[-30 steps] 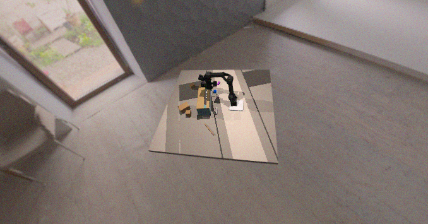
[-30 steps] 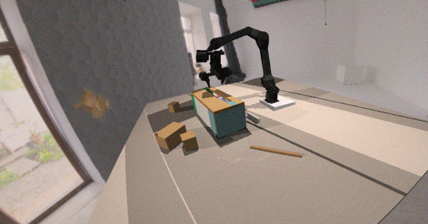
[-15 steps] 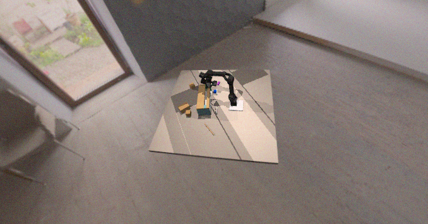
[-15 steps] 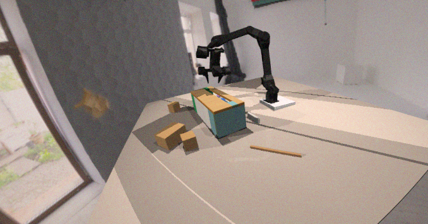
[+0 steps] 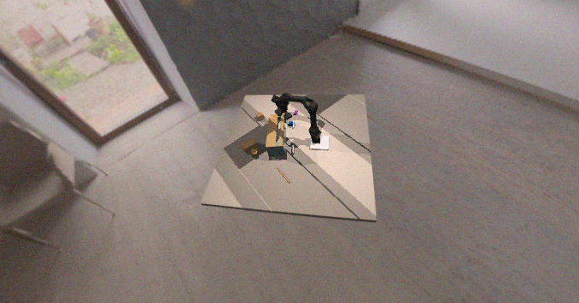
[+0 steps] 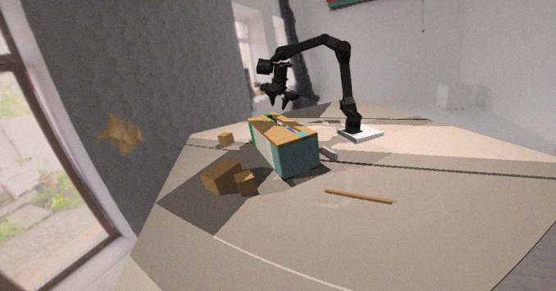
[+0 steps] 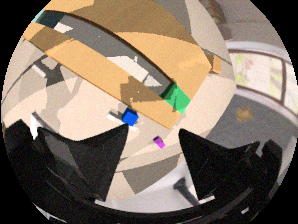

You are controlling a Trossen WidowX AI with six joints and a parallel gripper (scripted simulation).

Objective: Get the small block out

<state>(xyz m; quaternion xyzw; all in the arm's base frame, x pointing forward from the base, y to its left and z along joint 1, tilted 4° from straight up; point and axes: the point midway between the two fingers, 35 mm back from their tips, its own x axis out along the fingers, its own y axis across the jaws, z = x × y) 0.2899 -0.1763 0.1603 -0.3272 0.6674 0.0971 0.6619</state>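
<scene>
Right now the blue block is 4 cm behind my gripper tip, 2 cm to the right of it and 14 cm below it. From my gripper tip the other things lie so: box 2 cm ahead, 14 cm to the left, 9 cm below; thin wooden stick 3 cm behind, 53 cm to the left, 15 cm below.
</scene>
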